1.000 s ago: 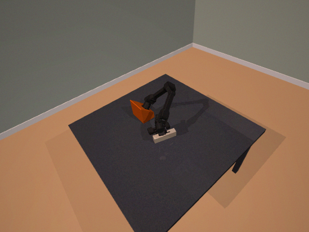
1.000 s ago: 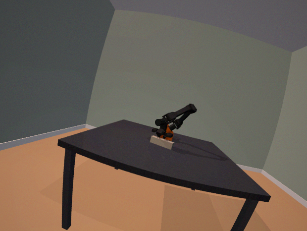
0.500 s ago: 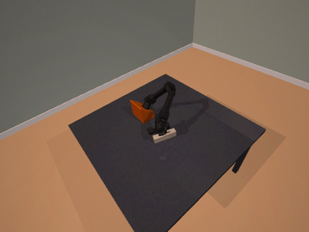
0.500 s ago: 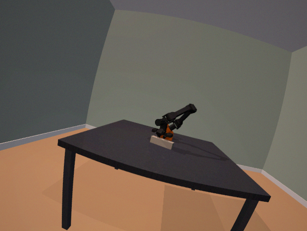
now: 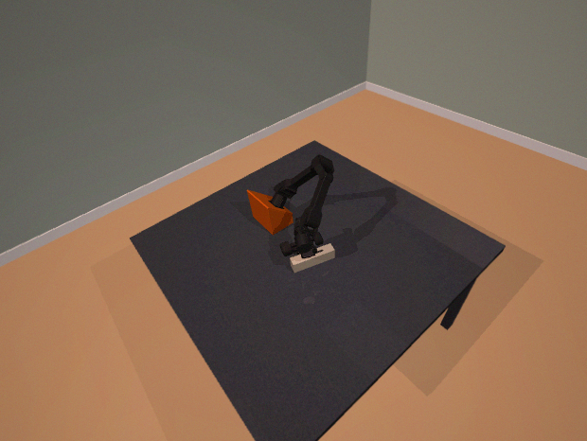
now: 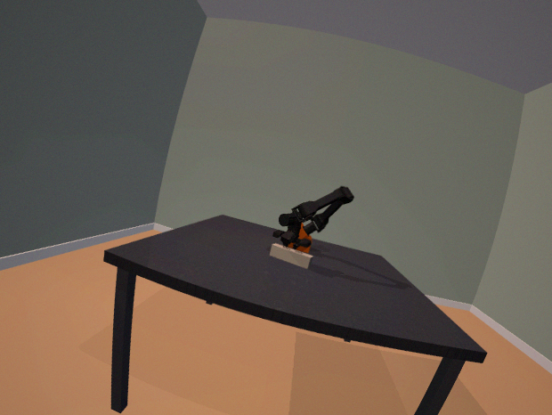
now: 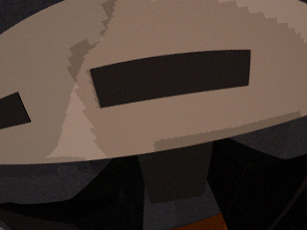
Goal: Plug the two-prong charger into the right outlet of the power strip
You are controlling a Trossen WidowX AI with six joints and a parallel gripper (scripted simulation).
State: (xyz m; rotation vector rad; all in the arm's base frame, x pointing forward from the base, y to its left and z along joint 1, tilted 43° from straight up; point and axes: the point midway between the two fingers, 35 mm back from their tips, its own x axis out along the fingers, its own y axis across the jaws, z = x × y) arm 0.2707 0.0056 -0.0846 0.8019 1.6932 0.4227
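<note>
Right now the dark charger is 20 mm ahead of my gripper tip, 10 mm to the right of it and 10 mm above it.
</note>
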